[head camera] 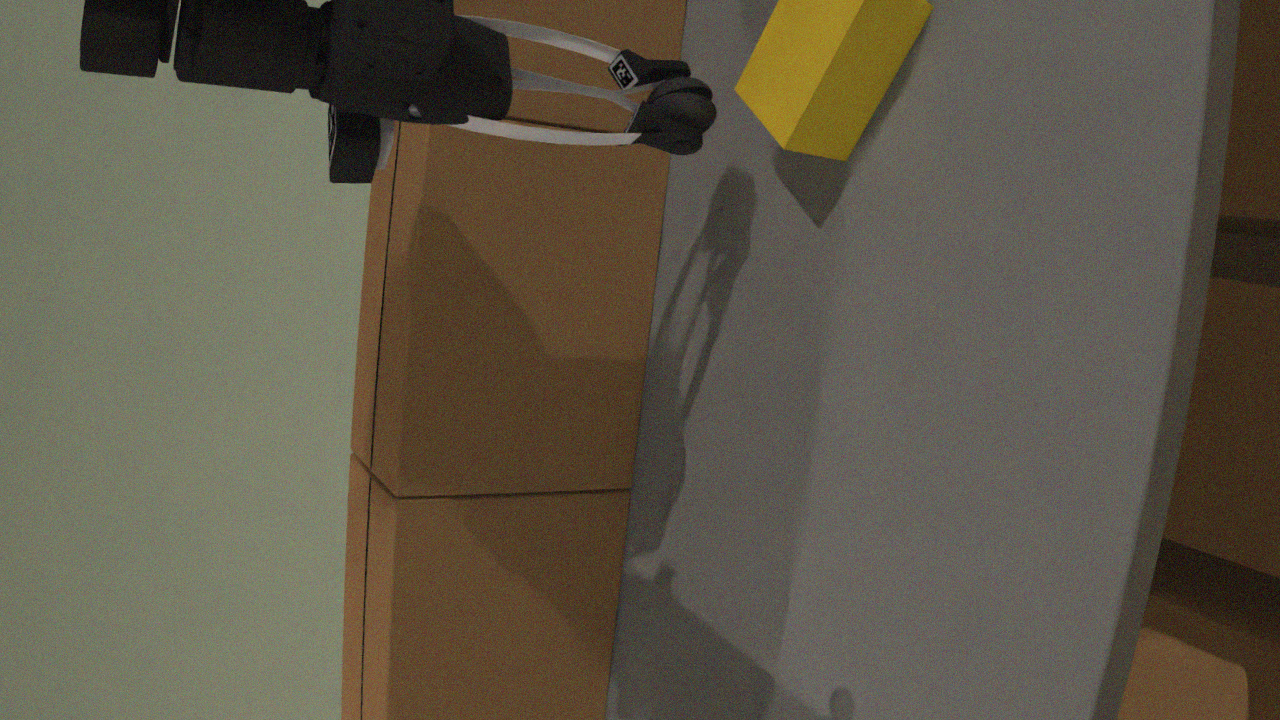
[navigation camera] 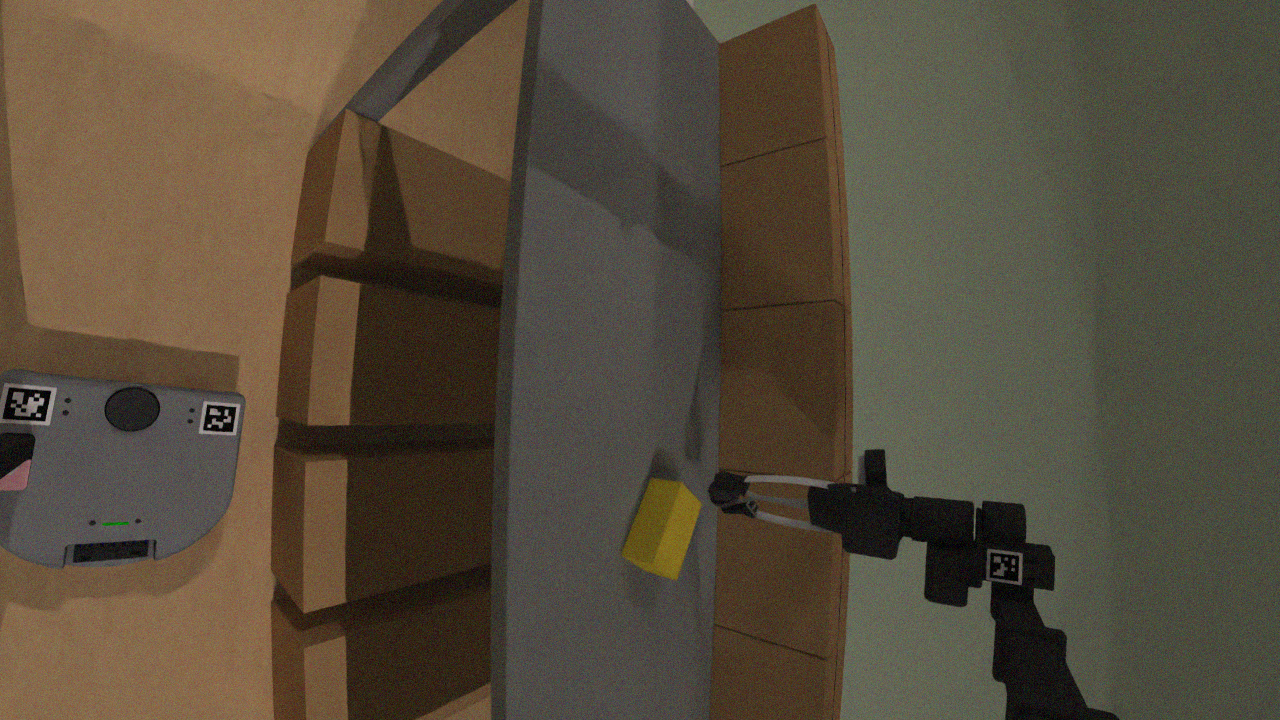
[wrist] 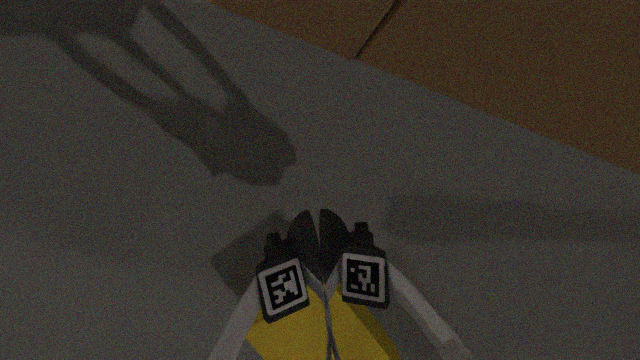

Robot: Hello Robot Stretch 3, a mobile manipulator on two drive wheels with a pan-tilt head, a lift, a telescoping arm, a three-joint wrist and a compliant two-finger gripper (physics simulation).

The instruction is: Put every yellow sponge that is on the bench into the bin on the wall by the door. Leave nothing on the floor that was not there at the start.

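Where they show: gripper, fingertip midpoint: [head camera: 708, 113] [navigation camera: 711, 490] [wrist: 317, 234]; robot's base, origin of the base link: [navigation camera: 133, 407].
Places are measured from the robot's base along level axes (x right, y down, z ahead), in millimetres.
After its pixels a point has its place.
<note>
A yellow sponge [head camera: 819, 76] {x 449, y -960, z -46 mm} [navigation camera: 662, 528] {x 440, y -956, z -57 mm} [wrist: 287, 335] {x 479, y -959, z -31 mm} lies on the grey bench [head camera: 966, 402] {x 351, y -914, z 99 mm} [navigation camera: 590, 340] {x 341, y -914, z 143 mm} [wrist: 100, 300] {x 423, y -914, z 94 mm}. It is a thick block, set at an angle, partly cut off in the head and wrist views. My gripper [head camera: 678, 114] {x 544, y -960, z -21 mm} [navigation camera: 732, 494] {x 544, y -960, z -21 mm} [wrist: 317, 234] {x 544, y -960, z -21 mm} is shut, fingertips together with nothing between them. In the head and navigation views the tips are beside the sponge, on the wall side and apart from it. In the wrist view the sponge shows behind the finger strips, partly hidden. The wall bin and door do not show.
A row of brown blocks [head camera: 528, 268] [navigation camera: 778, 223] [wrist: 500, 65] runs along the bench's wall side. Brown drawer-like units [navigation camera: 420, 349] {x 465, y -270, z 185 mm} stand below the bench's other side. My base [navigation camera: 134, 474] {x 16, y -160, z -107 mm} is on the floor at the left of the navigation view. A green wall [head camera: 179, 402] {x 1942, y -1113, z 579 mm} [navigation camera: 966, 268] {x 1932, y -1302, z 722 mm} rises behind.
</note>
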